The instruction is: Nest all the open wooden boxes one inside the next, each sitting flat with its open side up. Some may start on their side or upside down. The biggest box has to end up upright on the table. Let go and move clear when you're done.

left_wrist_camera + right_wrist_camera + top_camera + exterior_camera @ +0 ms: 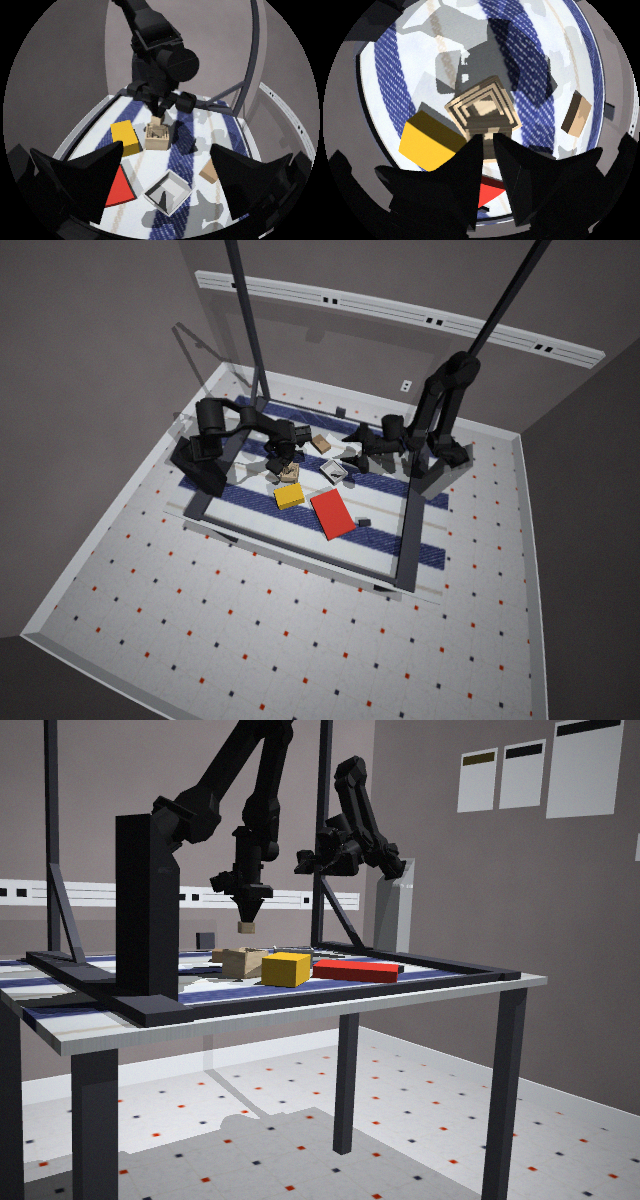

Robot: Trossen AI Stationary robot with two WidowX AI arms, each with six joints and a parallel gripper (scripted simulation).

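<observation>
Right now my right hand is 120 mm above the medium wooden box. Also, from my right hand: white box 10 mm behind, 200 mm to the left, 120 mm below; tiny wooden box 40 mm below; brown block 180 mm behind, 140 mm to the left, 130 mm below.
</observation>
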